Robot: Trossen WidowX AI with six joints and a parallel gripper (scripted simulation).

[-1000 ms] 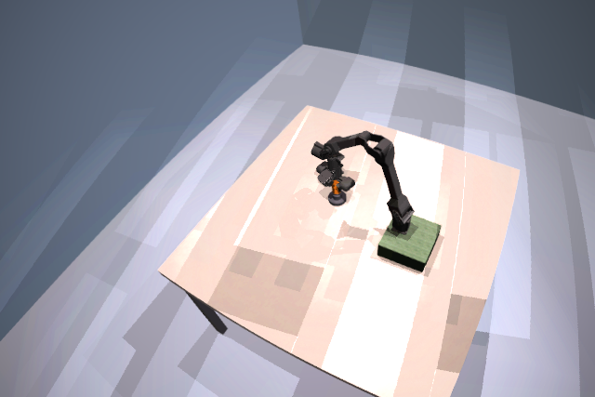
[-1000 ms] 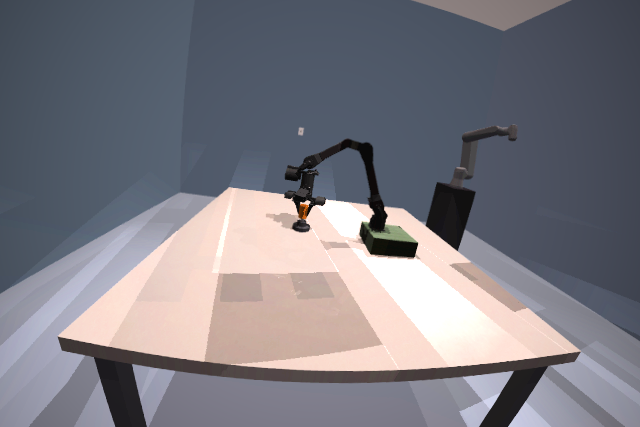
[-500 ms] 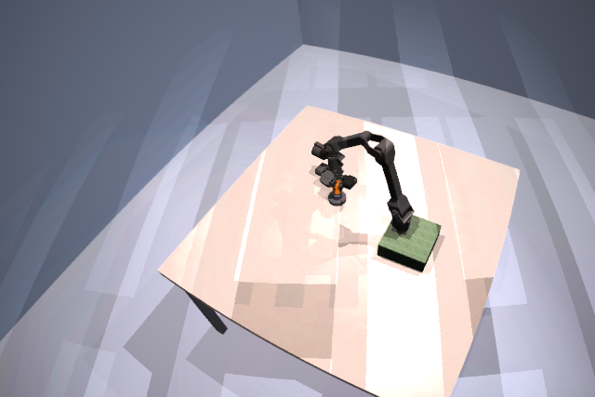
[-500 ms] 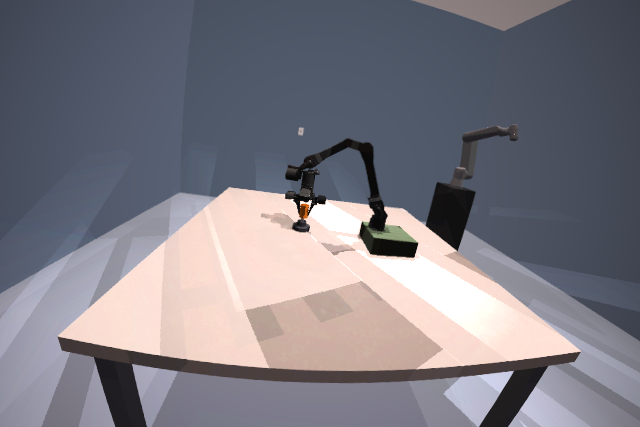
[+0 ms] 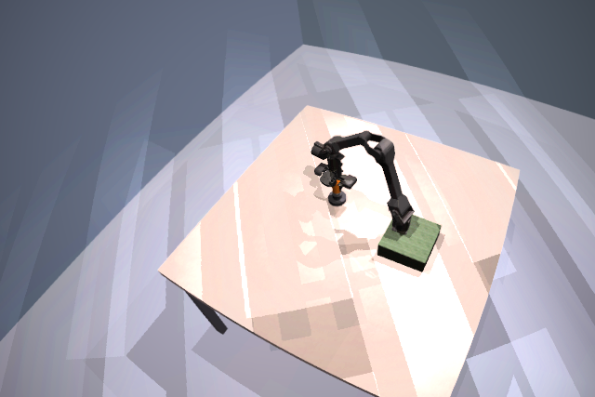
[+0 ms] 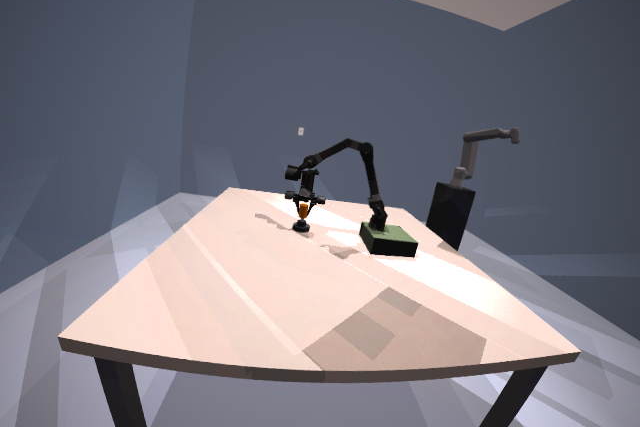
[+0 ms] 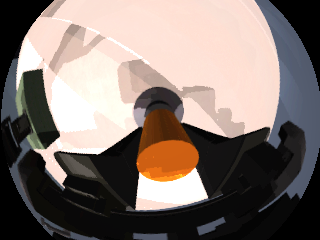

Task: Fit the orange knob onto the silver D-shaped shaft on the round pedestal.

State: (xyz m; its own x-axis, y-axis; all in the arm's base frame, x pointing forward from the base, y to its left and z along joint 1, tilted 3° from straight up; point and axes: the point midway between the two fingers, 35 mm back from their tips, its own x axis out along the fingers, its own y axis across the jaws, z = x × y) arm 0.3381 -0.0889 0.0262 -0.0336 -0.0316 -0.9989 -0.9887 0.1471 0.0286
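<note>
Right now the orange knob is 3 cm above my gripper tip. The rest, counted from my gripper tip: round pedestal: 4 cm below.
</note>
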